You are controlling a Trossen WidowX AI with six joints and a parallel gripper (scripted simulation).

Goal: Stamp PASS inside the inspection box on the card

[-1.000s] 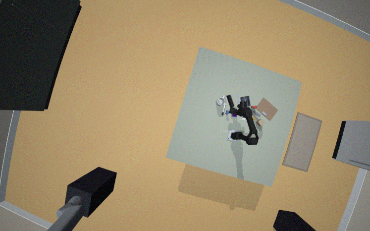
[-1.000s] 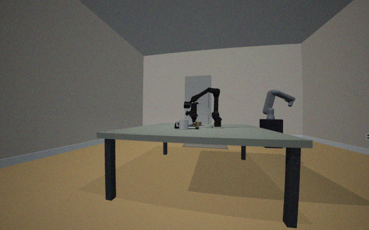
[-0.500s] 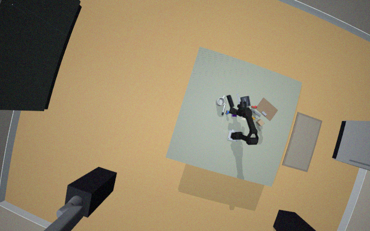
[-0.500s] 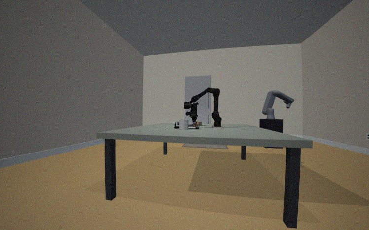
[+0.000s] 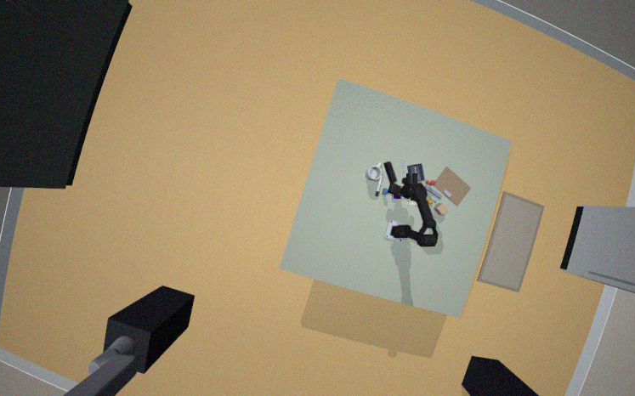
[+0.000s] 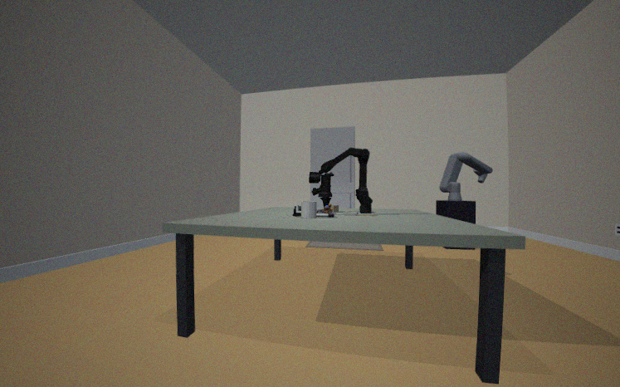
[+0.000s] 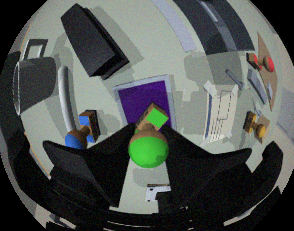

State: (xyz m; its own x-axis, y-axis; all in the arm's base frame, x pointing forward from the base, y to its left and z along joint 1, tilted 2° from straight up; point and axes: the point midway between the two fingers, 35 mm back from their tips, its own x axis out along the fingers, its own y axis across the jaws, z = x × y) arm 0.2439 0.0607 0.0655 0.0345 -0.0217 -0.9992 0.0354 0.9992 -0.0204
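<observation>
My gripper tip is now right at the green-knobbed stamp. The rest, counted from my gripper tip: white card (12 cm to the right, 4 cm below); blue-knobbed stamp (2 cm behind, 8 cm to the left, 2 cm below); purple ink pad (3 cm below).
</observation>
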